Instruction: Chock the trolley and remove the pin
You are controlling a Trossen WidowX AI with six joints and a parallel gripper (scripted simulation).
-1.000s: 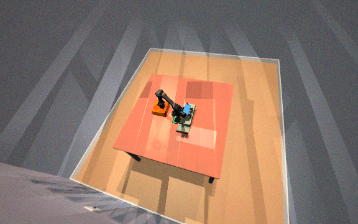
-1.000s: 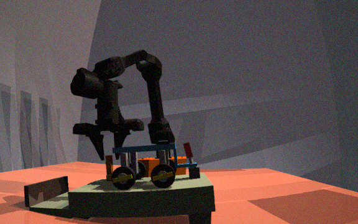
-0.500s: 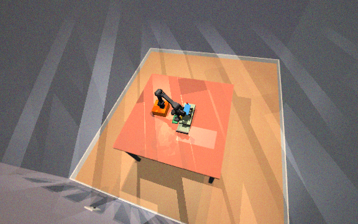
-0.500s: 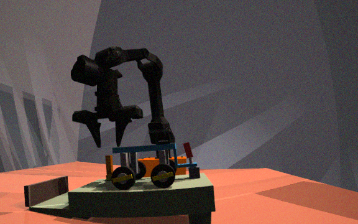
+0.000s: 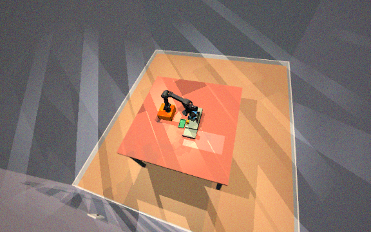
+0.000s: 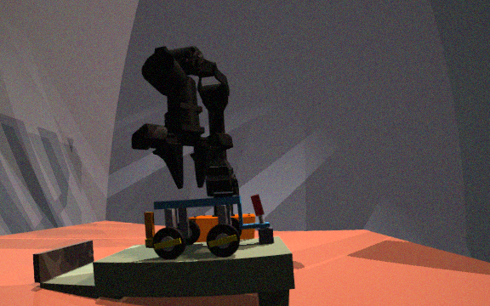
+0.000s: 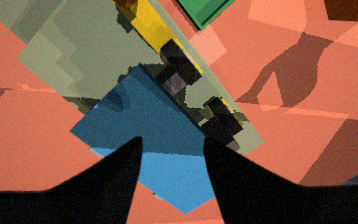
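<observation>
The stop pin lies 12 cm to the left of my gripper tip, 5 cm below it and 1 cm ahead of it. Also, from my gripper tip: grey-green ramp: 13 cm below, 2 cm to the left, 2 cm ahead; yellow chock: 9 cm below, 6 cm to the right, 4 cm behind; blue trolley: 6 cm below, 3 cm to the left, 2 cm ahead.
</observation>
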